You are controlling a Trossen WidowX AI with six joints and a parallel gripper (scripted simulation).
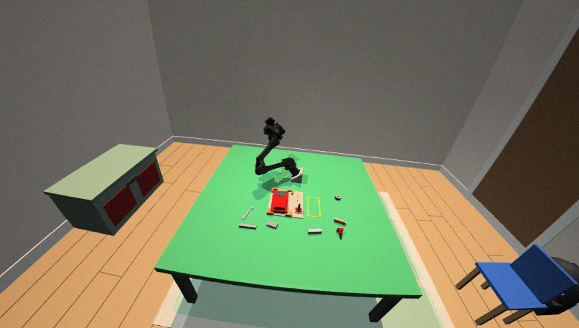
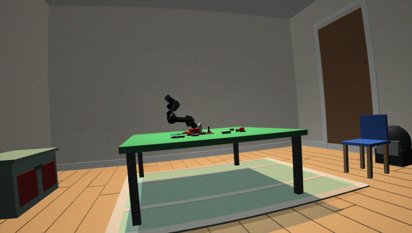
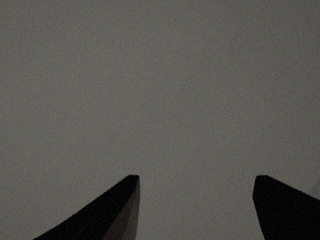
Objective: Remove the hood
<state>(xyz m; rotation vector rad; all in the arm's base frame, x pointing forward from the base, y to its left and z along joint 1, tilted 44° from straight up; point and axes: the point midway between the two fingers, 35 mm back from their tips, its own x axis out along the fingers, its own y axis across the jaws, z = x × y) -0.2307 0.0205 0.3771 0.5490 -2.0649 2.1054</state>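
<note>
Right now the hood is 59 cm ahead of my gripper tip, 31 cm below it and 22 cm to the left of it. Also, from my gripper tip: wheel: 60 cm to the left, 39 cm ahead, 35 cm below; then tan block: 62 cm ahead, 61 cm to the left, 34 cm below.
</note>
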